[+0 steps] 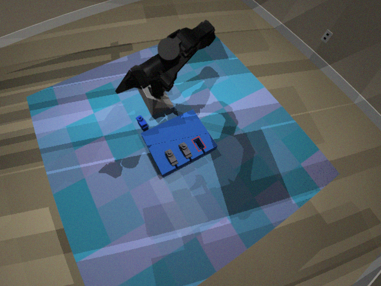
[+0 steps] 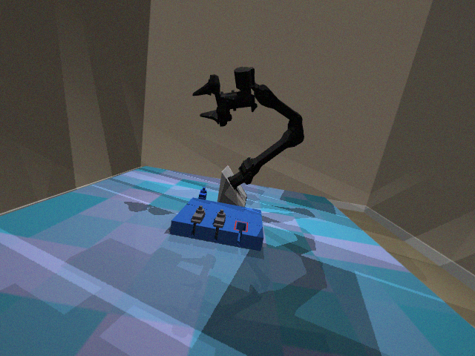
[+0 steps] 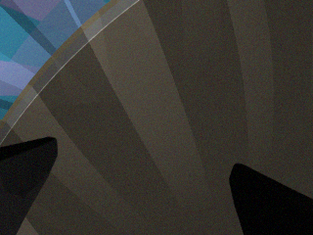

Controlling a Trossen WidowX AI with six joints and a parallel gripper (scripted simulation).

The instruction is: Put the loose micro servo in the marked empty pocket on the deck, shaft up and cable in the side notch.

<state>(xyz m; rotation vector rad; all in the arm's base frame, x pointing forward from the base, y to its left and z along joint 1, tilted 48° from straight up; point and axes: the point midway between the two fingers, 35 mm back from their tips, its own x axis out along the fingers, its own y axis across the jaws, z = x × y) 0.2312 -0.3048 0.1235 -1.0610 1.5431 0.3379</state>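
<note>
Now: gripper tip 40 cm above the blue deck, 17 cm to the right of it and 2 cm short of it.
</note>
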